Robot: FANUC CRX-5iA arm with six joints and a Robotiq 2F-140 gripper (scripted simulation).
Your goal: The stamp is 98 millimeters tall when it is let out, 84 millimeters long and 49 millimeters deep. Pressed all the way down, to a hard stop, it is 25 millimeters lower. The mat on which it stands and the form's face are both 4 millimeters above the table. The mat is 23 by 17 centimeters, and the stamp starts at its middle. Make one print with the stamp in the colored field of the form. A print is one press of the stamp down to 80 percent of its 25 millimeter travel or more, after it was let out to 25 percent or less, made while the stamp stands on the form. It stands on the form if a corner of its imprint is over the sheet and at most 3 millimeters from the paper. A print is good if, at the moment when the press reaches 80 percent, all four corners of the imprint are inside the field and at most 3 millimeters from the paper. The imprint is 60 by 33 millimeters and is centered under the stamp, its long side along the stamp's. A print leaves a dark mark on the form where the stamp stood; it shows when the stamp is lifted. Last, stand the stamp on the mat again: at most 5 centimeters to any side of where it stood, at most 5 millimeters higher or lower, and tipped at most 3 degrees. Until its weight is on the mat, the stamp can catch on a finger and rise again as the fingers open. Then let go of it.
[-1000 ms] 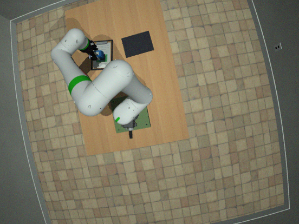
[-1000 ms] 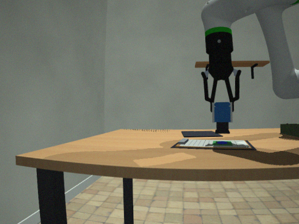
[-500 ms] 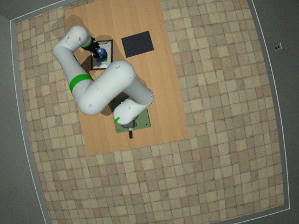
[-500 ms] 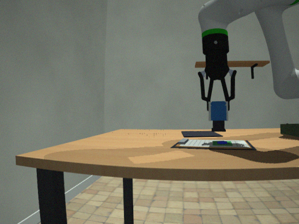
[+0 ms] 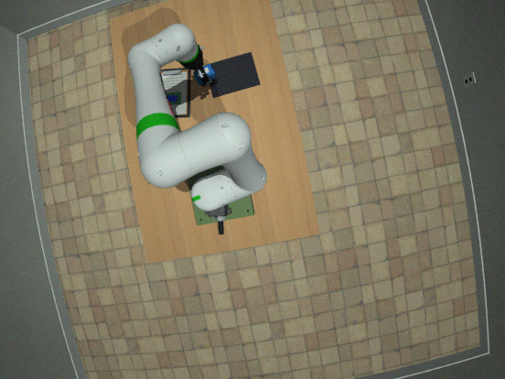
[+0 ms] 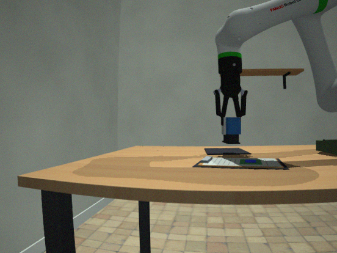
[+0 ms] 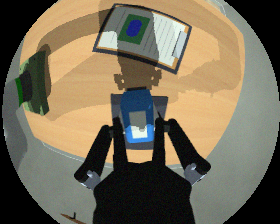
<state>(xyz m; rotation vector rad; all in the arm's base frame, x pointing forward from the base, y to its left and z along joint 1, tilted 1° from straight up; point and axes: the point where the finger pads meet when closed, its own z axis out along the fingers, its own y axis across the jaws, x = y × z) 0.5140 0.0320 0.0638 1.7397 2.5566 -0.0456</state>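
The dark mat is 11 cm to the right of my hand, 11 cm below it and 3 cm ahead of it. From my hand the other things lie so: form 19 cm to the left, 10 cm below, 2 cm behind; blue stamp 2 cm below.
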